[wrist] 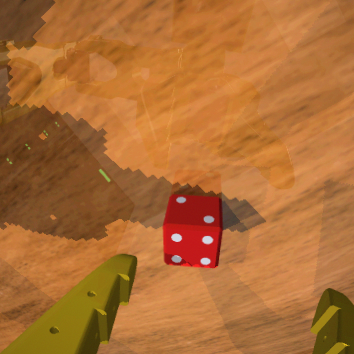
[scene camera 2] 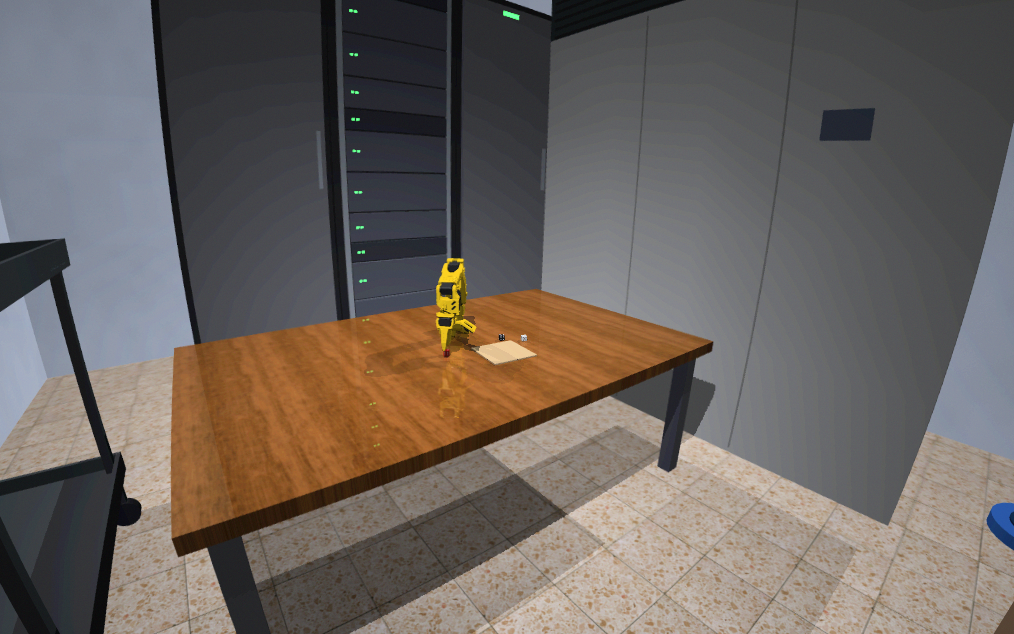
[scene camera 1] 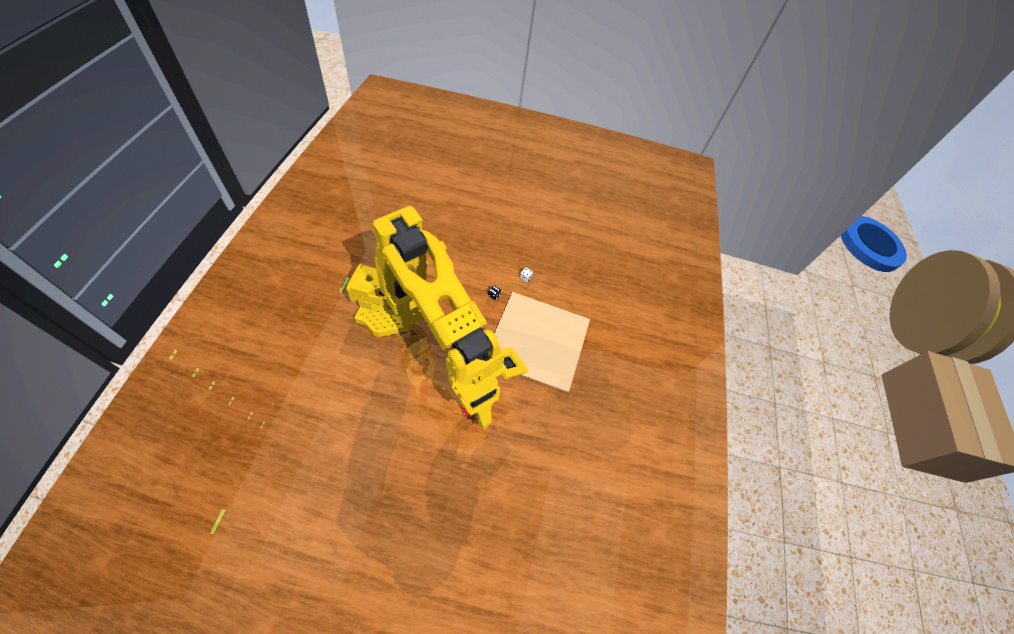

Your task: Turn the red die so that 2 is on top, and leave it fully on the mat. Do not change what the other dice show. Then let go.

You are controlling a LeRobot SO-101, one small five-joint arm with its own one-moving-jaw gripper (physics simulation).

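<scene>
The red die stands on the table, off the mat. In the wrist view its brighter face with four pips appears to be the top, and the darker face with two pips is a side, next to its reflection. My gripper is open, both jaws apart in a V, with nothing between them; the die lies just past the tips, nearer the left jaw. The pale square mat lies beside the arm. In scene camera 1 the gripper partly covers the die.
A black die stands just off the mat's corner. A white die stands a little farther off. Their pips are too small to read surely. The yellow arm reaches past the mat's near side. Cabinets stand behind the table.
</scene>
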